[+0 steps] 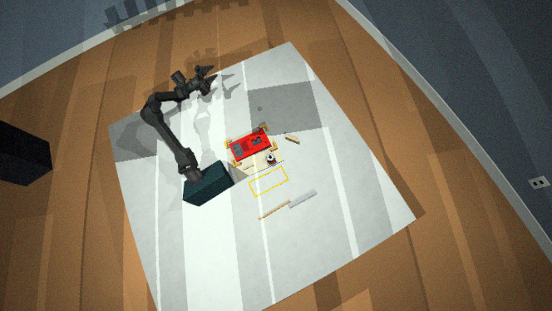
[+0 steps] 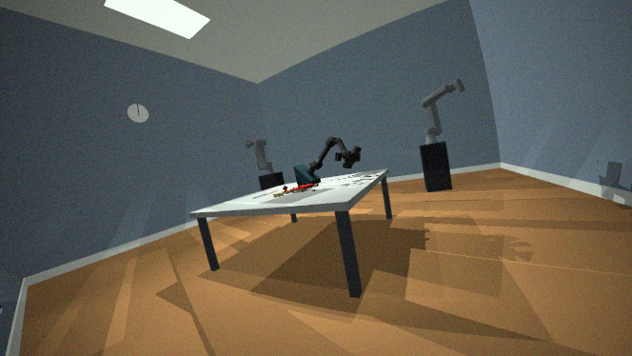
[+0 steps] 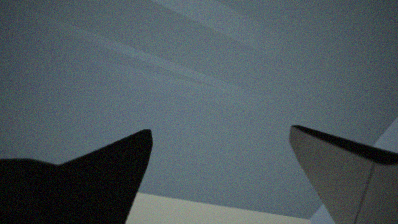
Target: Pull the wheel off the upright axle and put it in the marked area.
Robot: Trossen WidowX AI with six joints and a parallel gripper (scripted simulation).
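Now: gripper tip 2 cm short of the wheel, 51 cm to the left of it and 17 cm above it. Also, from my gripper tip: wooden block (17 cm ahead, 47 cm to the right, 19 cm below); then thin wooden stick (10 cm behind, 74 cm to the right, 20 cm below); then grey bar (5 cm ahead, 77 cm to the right, 20 cm below).
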